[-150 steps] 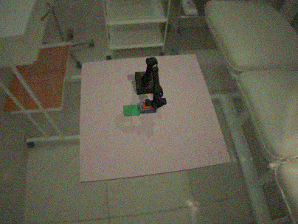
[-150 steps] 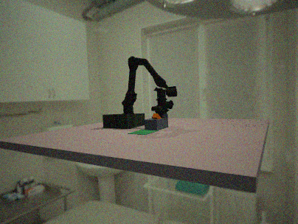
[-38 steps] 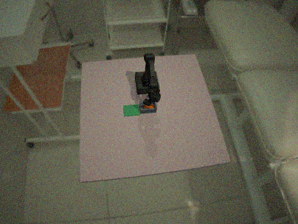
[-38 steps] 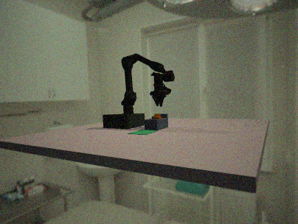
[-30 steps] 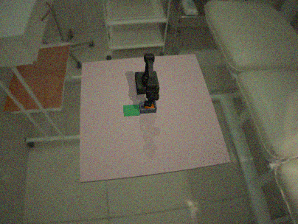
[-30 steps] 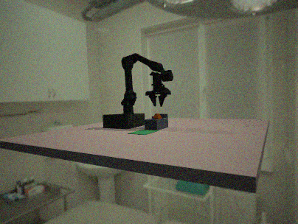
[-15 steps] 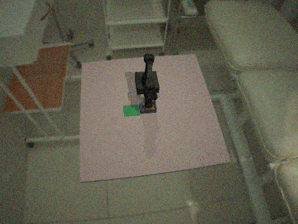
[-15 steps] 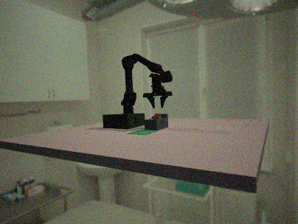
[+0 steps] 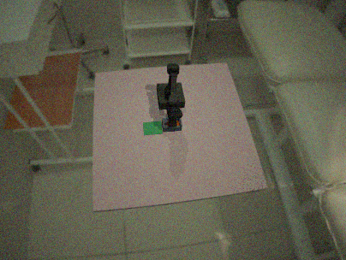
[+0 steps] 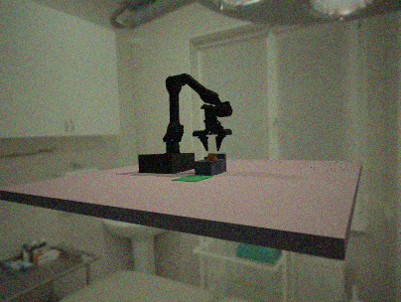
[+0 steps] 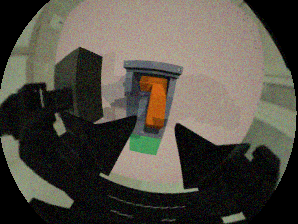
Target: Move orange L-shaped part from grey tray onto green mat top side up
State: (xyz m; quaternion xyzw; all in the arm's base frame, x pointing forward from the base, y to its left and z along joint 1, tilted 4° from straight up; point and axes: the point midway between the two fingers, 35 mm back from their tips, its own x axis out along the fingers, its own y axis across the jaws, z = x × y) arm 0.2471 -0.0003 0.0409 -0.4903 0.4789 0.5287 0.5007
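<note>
Now: the orange L-shaped part 7 cm below my gripper tip, 3 cm to the left of it and 2 cm behind it. Round my gripper tip: green mat 15 cm to the right, 12 cm below, 1 cm behind.
</note>
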